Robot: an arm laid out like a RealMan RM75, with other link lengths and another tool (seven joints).
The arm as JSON. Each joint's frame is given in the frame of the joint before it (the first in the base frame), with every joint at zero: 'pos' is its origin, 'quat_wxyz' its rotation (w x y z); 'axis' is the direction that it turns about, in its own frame. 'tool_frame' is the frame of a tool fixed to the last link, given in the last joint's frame.
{
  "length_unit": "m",
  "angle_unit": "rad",
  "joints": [
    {
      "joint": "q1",
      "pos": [
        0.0,
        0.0,
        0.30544
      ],
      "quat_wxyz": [
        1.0,
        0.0,
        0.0,
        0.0
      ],
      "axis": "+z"
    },
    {
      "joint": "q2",
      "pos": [
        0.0,
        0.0,
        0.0
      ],
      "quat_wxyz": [
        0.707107,
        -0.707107,
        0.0,
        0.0
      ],
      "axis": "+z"
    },
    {
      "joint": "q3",
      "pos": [
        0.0,
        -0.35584,
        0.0
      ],
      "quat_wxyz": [
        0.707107,
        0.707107,
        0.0,
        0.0
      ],
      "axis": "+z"
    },
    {
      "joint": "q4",
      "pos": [
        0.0,
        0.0,
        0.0
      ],
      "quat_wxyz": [
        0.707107,
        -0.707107,
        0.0,
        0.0
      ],
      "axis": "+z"
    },
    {
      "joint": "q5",
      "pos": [
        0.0,
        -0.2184,
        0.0
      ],
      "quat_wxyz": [
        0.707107,
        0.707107,
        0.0,
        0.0
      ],
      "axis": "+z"
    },
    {
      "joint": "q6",
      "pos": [
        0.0,
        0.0,
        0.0
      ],
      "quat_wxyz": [
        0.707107,
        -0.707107,
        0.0,
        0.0
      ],
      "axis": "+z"
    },
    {
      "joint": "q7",
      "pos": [
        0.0,
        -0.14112,
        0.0
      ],
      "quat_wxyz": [
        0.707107,
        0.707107,
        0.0,
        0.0
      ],
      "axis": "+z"
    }
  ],
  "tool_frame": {
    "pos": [
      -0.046,
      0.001,
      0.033
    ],
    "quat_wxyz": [
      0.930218,
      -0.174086,
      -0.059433,
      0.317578
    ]
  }
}
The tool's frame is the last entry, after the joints.
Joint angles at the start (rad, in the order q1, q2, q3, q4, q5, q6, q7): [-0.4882 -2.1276 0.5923 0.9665 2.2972 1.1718 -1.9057]
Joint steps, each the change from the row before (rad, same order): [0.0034 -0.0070 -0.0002 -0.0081 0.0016 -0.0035 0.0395]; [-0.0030 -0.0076 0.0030 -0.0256 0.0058 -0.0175 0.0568]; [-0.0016 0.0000 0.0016 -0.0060 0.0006 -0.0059 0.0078]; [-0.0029 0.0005 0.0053 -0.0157 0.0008 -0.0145 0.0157]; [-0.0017 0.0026 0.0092 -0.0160 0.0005 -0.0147 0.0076]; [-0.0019 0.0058 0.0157 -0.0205 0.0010 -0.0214 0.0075]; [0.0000 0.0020 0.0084 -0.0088 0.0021 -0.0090 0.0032]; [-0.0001 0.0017 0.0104 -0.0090 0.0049 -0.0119 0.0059]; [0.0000 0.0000 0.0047 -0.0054 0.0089 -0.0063 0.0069]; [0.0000 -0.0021 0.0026 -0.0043 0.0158 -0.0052 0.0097]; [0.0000 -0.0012 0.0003 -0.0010 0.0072 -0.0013 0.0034]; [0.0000 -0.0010 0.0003 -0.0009 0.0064 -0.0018 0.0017]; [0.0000 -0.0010 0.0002 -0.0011 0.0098 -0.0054 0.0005]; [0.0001 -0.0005 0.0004 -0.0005 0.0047 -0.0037 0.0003]
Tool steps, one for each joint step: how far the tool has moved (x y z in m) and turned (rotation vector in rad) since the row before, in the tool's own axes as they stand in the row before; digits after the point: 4 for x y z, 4 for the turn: [-0.0032 0.0035 0.0036 -0.0072 -0.0117 0.0255]; [-0.0036 0.0032 0.0079 -0.0116 -0.0209 0.0368]; [-0.0004 -0.0003 0.0013 -0.0004 -0.0041 0.0052]; [-0.0014 -0.0001 0.0031 -0.0021 -0.0093 0.0091]; [-0.0019 0.0000 0.0026 -0.0034 -0.0094 0.0034]; [-0.0029 -0.0008 0.0024 -0.0033 -0.0160 0.0051]; [-0.0016 0.0004 0.0013 -0.0036 -0.0089 0.0027]; [-0.0021 0.0003 0.0015 -0.0038 -0.0140 0.0066]; [-0.0021 0.0009 0.0011 -0.0051 -0.0135 0.0069]; [-0.0026 0.0018 0.0015 -0.0080 -0.0182 0.0097]; [-0.0010 0.0008 0.0006 -0.0035 -0.0072 0.0036]; [-0.0009 0.0007 0.0005 -0.0025 -0.0063 0.0019]; [-0.0017 0.0005 0.0003 -0.0009 -0.0104 0.0006]; [-0.0009 0.0001 0.0001 0.0004 -0.0056 0.0003]
